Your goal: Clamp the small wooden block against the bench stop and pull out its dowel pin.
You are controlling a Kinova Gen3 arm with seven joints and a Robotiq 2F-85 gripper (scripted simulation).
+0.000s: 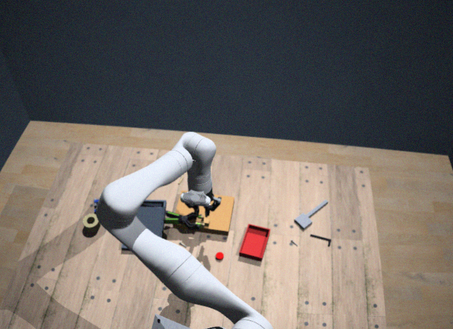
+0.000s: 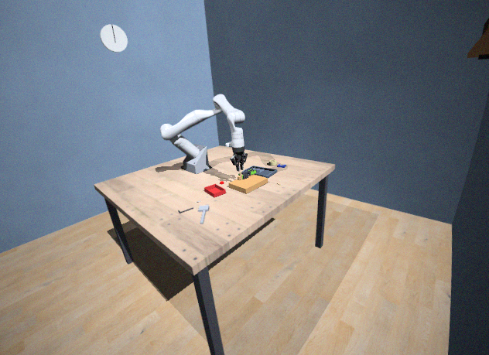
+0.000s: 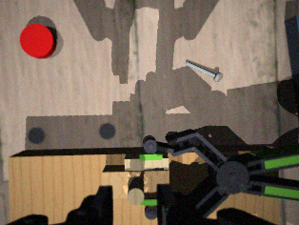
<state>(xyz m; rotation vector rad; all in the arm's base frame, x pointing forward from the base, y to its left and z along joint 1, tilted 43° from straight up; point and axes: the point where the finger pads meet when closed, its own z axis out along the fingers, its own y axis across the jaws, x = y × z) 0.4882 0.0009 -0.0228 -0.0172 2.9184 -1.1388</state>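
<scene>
My hand is 5 cm above the dowel pin. The rest, counted from my hand: bench board 8 cm below, 6 cm ahead, 1 cm to the left; then wooden block 7 cm below; then red disc 10 cm below, 10 cm behind, 8 cm to the right.
</scene>
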